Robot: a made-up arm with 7 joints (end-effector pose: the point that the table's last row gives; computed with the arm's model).
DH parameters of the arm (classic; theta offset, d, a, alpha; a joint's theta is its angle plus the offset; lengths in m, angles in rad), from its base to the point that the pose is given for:
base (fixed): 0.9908 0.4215 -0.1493 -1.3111
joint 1: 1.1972 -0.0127 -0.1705 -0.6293
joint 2: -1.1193 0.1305 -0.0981 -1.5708
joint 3: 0 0.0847 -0.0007 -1.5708
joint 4: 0 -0.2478 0.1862 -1.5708
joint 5: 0 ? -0.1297 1.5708
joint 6: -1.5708 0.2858 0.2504 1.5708
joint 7: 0 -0.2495 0.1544 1.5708
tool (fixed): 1.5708 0.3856 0 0
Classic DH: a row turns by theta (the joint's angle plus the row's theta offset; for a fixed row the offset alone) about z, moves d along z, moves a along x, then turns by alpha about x.
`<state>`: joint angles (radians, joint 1 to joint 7).
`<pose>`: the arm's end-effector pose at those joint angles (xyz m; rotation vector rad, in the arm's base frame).
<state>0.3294 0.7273 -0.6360 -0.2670 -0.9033 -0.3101 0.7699</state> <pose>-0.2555 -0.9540 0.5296 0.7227 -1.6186 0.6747</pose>
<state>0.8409 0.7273 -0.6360 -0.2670 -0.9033 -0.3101 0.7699</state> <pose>-0.0730 -0.8453 0.8799 0.5878 -1.1430 0.9301</pose>
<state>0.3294 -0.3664 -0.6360 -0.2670 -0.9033 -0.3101 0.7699</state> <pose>-0.4025 -0.4522 -0.0959 1.2845 -1.9092 -0.4371</pose>
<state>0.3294 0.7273 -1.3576 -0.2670 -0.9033 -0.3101 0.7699</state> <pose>-0.0640 -0.9521 0.5093 1.1575 -0.9429 0.6212</pose>
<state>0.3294 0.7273 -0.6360 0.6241 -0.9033 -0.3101 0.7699</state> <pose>-0.6363 -0.6318 0.3092 0.7029 -1.6117 -0.3460</pose>
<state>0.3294 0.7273 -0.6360 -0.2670 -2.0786 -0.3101 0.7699</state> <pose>-0.4075 -0.9907 0.5600 0.0391 -2.7317 0.6260</pose>
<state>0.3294 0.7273 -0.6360 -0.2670 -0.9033 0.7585 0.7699</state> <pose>-0.2623 -0.3748 0.1549 1.6031 -1.7778 -0.1910</pose>
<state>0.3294 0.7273 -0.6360 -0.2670 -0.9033 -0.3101 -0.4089</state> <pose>-0.5415 -0.5914 0.5262 -0.1513 -1.6698 -0.3288</pose>
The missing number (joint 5, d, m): 0.0446
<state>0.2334 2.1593 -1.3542 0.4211 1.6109 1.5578 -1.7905</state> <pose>-0.4648 0.0692 0.3928 1.5201 -2.1087 0.6537</pose>
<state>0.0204 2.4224 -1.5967 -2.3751 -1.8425 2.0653 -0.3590</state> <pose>-0.2264 -0.3284 1.2335 0.3745 1.0544 -0.0836</pose>
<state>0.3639 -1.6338 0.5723 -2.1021 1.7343 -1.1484 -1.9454</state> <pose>-0.7483 0.1647 0.4852 -0.7304 -0.4056 0.6194</pose>
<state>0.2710 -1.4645 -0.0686 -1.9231 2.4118 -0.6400 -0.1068</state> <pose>-0.2910 -0.2110 0.0437 1.0194 0.5523 0.9852</pose>
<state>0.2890 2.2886 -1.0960 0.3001 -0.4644 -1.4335 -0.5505</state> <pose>-0.3710 0.0413 1.1765 -1.7626 -0.5902 1.5243</pose>
